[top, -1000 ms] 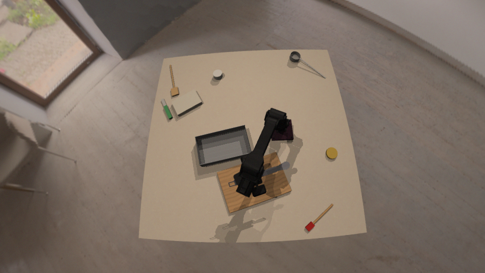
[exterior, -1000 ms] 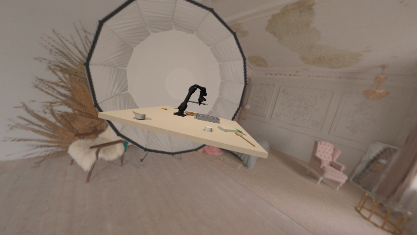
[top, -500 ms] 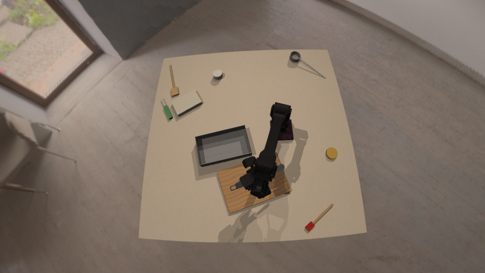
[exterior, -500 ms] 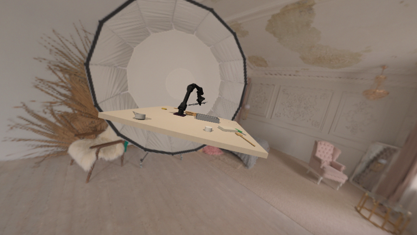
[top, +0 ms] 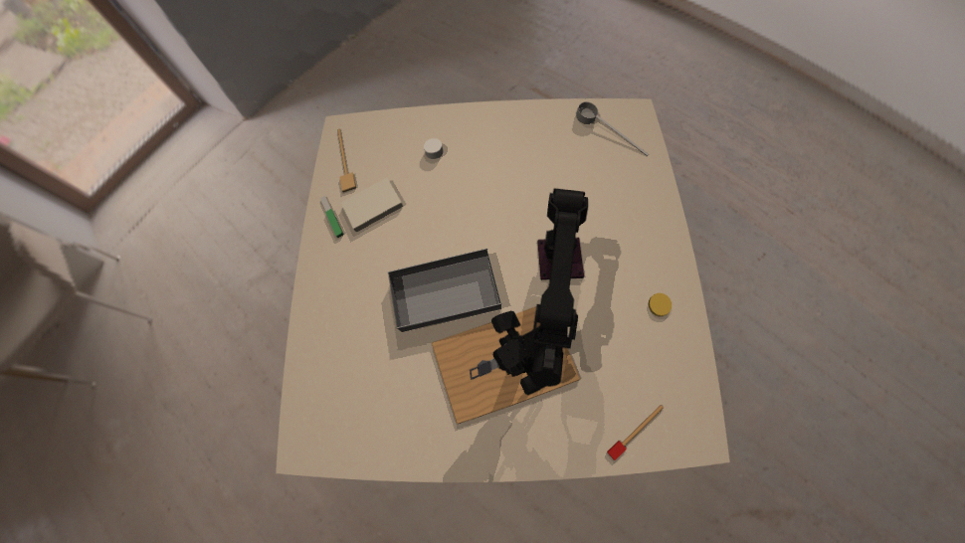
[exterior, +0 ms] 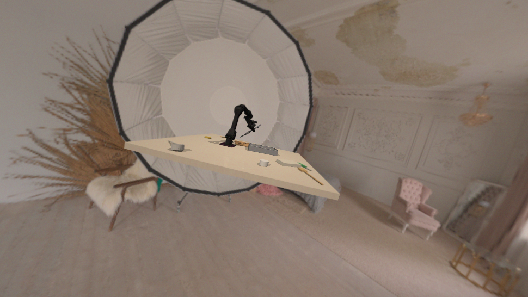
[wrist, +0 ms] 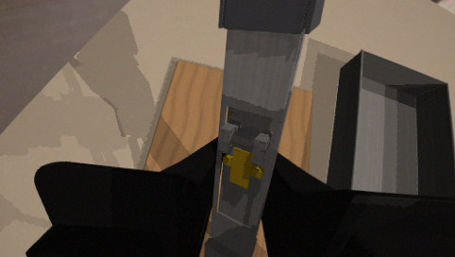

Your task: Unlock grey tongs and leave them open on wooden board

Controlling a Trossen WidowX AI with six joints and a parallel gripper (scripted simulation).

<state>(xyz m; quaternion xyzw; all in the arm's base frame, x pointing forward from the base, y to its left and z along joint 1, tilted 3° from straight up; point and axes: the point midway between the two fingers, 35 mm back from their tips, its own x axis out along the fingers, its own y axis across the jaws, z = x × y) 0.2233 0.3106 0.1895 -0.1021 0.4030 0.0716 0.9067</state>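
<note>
The yellow lock piece is 3 cm above my gripper tip and 2 cm behind it. Round my gripper tip: wooden board (17 cm below, 2 cm to the right, 2 cm behind); roasting tin (26 cm to the right, 15 cm below, 11 cm ahead); red-headed spatula (31 cm behind, 27 cm to the left, 17 cm below).
</note>
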